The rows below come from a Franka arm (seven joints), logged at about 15 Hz.
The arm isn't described. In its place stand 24 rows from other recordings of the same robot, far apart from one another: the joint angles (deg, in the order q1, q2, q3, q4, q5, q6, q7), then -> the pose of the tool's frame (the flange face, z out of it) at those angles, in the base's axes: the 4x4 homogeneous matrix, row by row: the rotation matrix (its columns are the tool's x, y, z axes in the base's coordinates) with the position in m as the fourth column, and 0 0 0 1 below.
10.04, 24.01, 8.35, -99.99, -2.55, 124.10, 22.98 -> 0.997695, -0.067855, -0.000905, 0.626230; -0.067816, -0.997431, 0.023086, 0.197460; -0.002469, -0.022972, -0.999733, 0.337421; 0, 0, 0, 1
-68.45, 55.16, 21.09, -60.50, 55.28, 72.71, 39.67 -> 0.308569, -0.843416, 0.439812, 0.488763; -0.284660, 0.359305, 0.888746, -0.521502; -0.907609, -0.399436, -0.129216, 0.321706; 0, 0, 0, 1
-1.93, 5.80, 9.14, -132.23, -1.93, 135.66, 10.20 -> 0.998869, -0.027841, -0.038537, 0.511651; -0.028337, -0.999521, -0.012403, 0.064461; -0.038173, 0.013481, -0.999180, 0.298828; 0, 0, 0, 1
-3.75, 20.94, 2.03, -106.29, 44.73, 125.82, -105.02 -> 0.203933, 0.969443, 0.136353, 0.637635; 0.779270, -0.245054, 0.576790, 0.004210; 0.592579, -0.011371, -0.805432, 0.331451; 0, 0, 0, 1
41.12, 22.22, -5.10, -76.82, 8.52, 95.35, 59.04 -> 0.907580, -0.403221, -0.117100, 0.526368; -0.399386, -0.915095, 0.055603, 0.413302; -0.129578, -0.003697, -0.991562, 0.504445; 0, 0, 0, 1
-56.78, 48.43, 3.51, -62.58, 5.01, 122.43, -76.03 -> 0.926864, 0.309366, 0.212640, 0.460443; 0.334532, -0.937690, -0.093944, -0.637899; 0.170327, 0.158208, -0.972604, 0.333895; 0, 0, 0, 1
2.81, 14.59, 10.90, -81.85, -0.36, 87.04, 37.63 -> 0.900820, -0.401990, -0.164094, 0.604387; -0.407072, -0.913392, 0.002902, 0.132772; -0.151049, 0.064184, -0.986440, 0.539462; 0, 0, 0, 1
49.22, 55.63, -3.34, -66.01, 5.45, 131.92, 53.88 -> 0.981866, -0.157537, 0.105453, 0.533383; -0.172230, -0.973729, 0.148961, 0.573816; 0.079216, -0.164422, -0.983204, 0.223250; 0, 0, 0, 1
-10.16, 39.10, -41.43, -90.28, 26.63, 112.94, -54.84 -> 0.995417, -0.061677, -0.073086, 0.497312; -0.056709, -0.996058, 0.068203, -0.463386; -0.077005, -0.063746, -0.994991, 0.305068; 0, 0, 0, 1
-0.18, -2.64, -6.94, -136.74, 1.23, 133.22, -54.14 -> 0.692439, 0.721362, -0.012833, 0.483675; 0.721435, -0.692101, 0.022972, -0.059987; 0.007690, -0.025165, -0.999654, 0.335981; 0, 0, 0, 1
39.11, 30.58, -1.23, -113.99, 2.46, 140.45, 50.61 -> 0.966127, -0.249417, -0.066253, 0.474820; -0.251837, -0.967274, -0.030980, 0.369614; -0.056358, 0.046616, -0.997322, 0.185036; 0, 0, 0, 1
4.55, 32.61, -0.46, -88.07, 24.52, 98.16, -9.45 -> 0.930540, 0.007848, -0.366106, 0.652209; 0.157805, -0.910769, 0.381573, 0.086217; -0.330444, -0.412842, -0.848745, 0.304287; 0, 0, 0, 1
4.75, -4.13, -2.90, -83.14, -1.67, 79.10, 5.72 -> 0.997336, -0.072911, 0.002208, 0.508841; -0.072834, -0.997033, -0.024916, 0.011610; 0.004018, 0.024689, -0.999687, 0.701440; 0, 0, 0, 1
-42.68, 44.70, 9.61, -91.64, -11.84, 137.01, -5.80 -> 0.930194, -0.366923, 0.010369, 0.574174; -0.366369, -0.929792, -0.035499, -0.394059; 0.022666, 0.029222, -0.999316, 0.178678; 0, 0, 0, 1
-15.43, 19.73, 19.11, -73.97, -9.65, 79.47, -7.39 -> 0.957851, 0.178405, -0.225151, 0.629637; 0.167174, -0.983569, -0.068156, -0.015016; -0.233611, 0.027644, -0.971937, 0.544051; 0, 0, 0, 1
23.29, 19.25, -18.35, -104.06, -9.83, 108.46, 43.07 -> 0.831218, -0.516621, -0.205379, 0.604302; -0.555765, -0.781614, -0.283205, 0.051343; -0.014218, 0.349547, -0.936811, 0.348003; 0, 0, 0, 1
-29.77, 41.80, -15.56, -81.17, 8.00, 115.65, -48.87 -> 0.992313, 0.049829, -0.113281, 0.532951; 0.053489, -0.998133, 0.029501, -0.475792; -0.111600, -0.035334, -0.993125, 0.269732; 0, 0, 0, 1
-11.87, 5.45, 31.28, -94.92, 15.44, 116.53, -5.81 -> 0.911656, 0.366183, 0.186530, 0.580524; 0.281517, -0.887144, 0.365683, 0.206022; 0.299386, -0.280866, -0.911857, 0.584425; 0, 0, 0, 1
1.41, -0.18, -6.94, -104.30, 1.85, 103.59, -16.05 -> 0.984573, 0.174873, -0.006046, 0.558694; 0.174977, -0.984036, 0.032492, -0.051463; -0.000268, -0.033049, -0.999454, 0.527808; 0, 0, 0, 1
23.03, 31.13, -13.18, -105.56, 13.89, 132.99, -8.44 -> 0.983116, 0.176442, -0.048486, 0.628146; 0.178802, -0.982633, 0.049612, 0.122485; -0.038890, -0.057444, -0.997591, 0.233609; 0, 0, 0, 1
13.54, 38.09, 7.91, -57.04, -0.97, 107.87, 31.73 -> 0.962103, -0.196349, 0.189223, 0.718784; -0.224174, -0.964602, 0.138884, 0.242346; 0.155255, -0.176039, -0.972063, 0.496514; 0, 0, 0, 1
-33.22, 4.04, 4.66, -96.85, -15.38, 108.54, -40.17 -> 0.963764, 0.266708, 0.005103, 0.516234; 0.257211, -0.924032, -0.282856, -0.304788; -0.070725, 0.273918, -0.959149, 0.559144; 0, 0, 0, 1
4.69, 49.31, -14.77, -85.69, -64.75, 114.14, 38.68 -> 0.997885, -0.029640, -0.057858, 0.684876; -0.064855, -0.392846, -0.917315, -0.147531; 0.004460, 0.919127, -0.393937, 0.182384; 0, 0, 0, 1
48.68, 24.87, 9.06, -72.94, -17.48, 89.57, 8.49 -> 0.652374, 0.747293, 0.126335, 0.402859; 0.750996, -0.614946, -0.240514, 0.538397; -0.102045, 0.251782, -0.962389, 0.501657; 0, 0, 0, 1
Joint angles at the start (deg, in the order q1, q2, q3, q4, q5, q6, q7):
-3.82, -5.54, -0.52, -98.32, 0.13, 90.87, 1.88
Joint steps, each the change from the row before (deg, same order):
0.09, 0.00, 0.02, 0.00, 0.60, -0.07, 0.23
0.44, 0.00, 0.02, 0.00, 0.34, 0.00, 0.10
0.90, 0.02, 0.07, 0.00, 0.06, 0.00, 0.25
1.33, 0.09, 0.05, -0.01, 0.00, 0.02, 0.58
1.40, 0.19, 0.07, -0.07, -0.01, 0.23, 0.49
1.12, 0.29, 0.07, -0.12, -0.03, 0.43, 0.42
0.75, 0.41, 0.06, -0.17, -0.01, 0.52, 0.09
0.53, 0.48, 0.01, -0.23, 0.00, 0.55, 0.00
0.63, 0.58, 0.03, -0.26, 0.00, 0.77, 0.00
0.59, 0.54, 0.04, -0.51, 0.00, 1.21, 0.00
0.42, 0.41, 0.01, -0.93, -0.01, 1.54, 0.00
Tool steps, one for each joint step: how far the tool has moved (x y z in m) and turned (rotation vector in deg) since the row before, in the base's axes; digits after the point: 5 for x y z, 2 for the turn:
0.00002, 0.00213, -0.00009, 0.59, 0.03, -0.15
0.00033, 0.00483, 0.00001, 0.33, -0.02, 0.34
0.00058, 0.00898, -0.00018, 0.05, 0.02, 0.72
0.00088, 0.01261, -0.00088, -0.02, 0.09, 0.80
0.00140, 0.01345, -0.00198, -0.04, 0.04, 0.98
0.00193, 0.01092, -0.00302, -0.05, -0.01, 0.76
0.00252, 0.00754, -0.00442, -0.02, 0.06, 0.71
0.00281, 0.00512, -0.00555, -0.01, 0.16, 0.53
0.00346, 0.00634, -0.00644, -0.01, 0.07, 0.65
0.00367, 0.00614, -0.00754, 0.00, -0.16, 0.61
0.00312, 0.00424, -0.00934, 0.00, -0.20, 0.40

